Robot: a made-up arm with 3 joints. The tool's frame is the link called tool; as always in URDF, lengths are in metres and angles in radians.
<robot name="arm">
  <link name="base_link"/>
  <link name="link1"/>
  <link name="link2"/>
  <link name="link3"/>
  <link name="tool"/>
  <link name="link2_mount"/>
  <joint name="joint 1" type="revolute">
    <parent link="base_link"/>
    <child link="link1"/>
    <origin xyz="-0.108 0.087 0.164" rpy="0 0 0"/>
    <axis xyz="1 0 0"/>
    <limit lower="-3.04" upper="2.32"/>
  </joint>
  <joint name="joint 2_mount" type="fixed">
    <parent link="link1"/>
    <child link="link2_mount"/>
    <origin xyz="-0.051 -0.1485 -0.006" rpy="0 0 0"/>
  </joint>
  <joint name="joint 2" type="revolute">
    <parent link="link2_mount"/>
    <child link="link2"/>
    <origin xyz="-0.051 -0.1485 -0.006" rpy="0 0 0"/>
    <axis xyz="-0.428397 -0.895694 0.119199"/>
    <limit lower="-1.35" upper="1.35"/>
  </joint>
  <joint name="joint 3" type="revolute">
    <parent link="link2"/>
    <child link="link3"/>
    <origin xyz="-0.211 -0.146 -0.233" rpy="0 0 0"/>
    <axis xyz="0 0 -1"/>
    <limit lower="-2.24" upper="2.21"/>
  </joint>
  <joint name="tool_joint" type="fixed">
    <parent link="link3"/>
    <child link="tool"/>
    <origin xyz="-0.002 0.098 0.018" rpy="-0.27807 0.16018 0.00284"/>
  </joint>
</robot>
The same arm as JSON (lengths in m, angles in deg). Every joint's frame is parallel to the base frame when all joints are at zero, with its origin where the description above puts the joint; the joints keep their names.
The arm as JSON. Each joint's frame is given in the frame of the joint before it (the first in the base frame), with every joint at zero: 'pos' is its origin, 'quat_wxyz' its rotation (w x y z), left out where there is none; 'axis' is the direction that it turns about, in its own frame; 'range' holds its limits. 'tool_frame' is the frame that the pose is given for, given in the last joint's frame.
{"length_unit": "m", "angle_unit": "deg", "joints": [{"joint": "joint 1", "pos": [-0.108, 0.087, 0.164], "axis": "+x", "range": [-174.18, 132.93]}, {"joint": "joint 2", "pos": [-0.102, -0.297, -0.012], "axis": [-0.428397, -0.895694, 0.119199], "range": [-77.35, 77.35]}, {"joint": "joint 3", "pos": [-0.211, -0.146, -0.233], "axis": "-z", "range": [-128.34, 126.62]}], "tool_frame": {"pos": [-0.002, 0.098, 0.018], "quat_wxyz": [0.987159, -0.138256, 0.079036, 0.012489]}}
